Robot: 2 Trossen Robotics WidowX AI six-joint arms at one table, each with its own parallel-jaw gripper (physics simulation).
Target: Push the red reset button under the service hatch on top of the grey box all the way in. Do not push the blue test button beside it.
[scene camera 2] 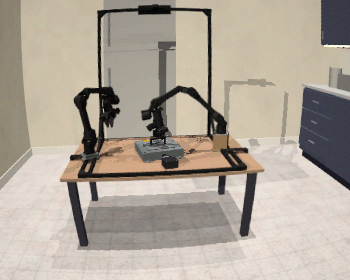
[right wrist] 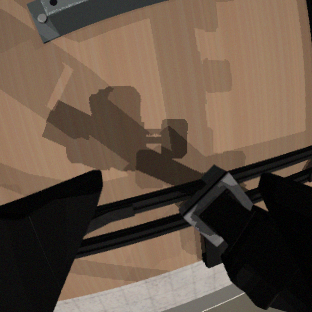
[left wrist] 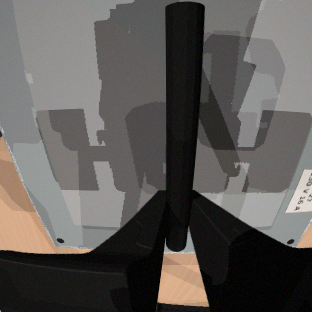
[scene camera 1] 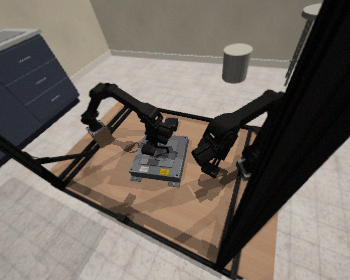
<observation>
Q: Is my right gripper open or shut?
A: Open.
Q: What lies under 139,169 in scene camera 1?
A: A grey box.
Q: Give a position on a grey box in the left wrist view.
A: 32,163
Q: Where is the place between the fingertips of my right gripper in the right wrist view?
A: At 181,179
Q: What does my right gripper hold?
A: Nothing.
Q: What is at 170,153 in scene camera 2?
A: A grey box.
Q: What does my left gripper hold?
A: A service hatch.
</observation>
